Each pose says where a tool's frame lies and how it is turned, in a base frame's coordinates. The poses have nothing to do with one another.
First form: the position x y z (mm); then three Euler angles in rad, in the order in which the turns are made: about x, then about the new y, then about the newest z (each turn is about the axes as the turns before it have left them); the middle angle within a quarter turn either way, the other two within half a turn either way.
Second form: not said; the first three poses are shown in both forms.
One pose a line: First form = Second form
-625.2, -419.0, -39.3, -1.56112, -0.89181, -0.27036 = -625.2, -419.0, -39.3, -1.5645, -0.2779, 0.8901
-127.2, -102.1, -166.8, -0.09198, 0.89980, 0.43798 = -127.2, -102.1, -166.8, 0.3804, 0.8409, 0.5653
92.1, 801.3, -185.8, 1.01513, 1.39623, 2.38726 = 92.1, 801.3, -185.8, -1.2360, -1.2882, -2.0420
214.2, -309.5, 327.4, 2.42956, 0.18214, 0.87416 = 214.2, -309.5, 327.4, 2.7424, -0.6300, -0.6746
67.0, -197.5, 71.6, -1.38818, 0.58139, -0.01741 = 67.0, -197.5, 71.6, -1.4179, 0.0827, -0.5764
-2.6, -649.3, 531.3, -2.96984, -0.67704, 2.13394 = -2.6, -649.3, 531.3, 2.4678, -0.1861, -2.0080
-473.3, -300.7, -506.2, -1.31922, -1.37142, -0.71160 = -473.3, -300.7, -506.2, -1.4851, -0.9567, 1.3075
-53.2, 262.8, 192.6, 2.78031, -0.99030, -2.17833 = -53.2, 262.8, 192.6, -2.1170, -0.1569, 1.8933
